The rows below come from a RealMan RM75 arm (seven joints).
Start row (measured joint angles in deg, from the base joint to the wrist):
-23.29, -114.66, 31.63, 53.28, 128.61, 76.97, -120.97
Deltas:
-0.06, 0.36, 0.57, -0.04, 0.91, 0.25, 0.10
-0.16, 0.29, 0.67, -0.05, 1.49, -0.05, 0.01
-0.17, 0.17, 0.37, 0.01, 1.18, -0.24, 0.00
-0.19, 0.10, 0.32, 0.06, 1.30, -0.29, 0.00
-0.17, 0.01, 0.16, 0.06, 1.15, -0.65, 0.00
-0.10, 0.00, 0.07, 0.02, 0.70, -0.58, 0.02
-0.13, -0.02, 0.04, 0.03, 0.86, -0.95, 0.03
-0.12, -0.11, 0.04, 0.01, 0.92, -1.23, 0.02
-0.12, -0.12, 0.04, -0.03, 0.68, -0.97, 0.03
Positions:
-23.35, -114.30, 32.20, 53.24, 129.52, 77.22, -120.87
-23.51, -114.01, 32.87, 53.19, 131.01, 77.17, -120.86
-23.68, -113.84, 33.24, 53.20, 132.19, 76.93, -120.86
-23.87, -113.74, 33.56, 53.26, 133.49, 76.64, -120.86
-24.04, -113.73, 33.72, 53.32, 134.64, 75.99, -120.86
-24.14, -113.73, 33.79, 53.34, 135.34, 75.41, -120.84
-24.27, -113.75, 33.83, 53.37, 136.20, 74.46, -120.81
-24.39, -113.86, 33.87, 53.38, 137.12, 73.23, -120.79
-24.51, -113.98, 33.91, 53.35, 137.80, 72.26, -120.76

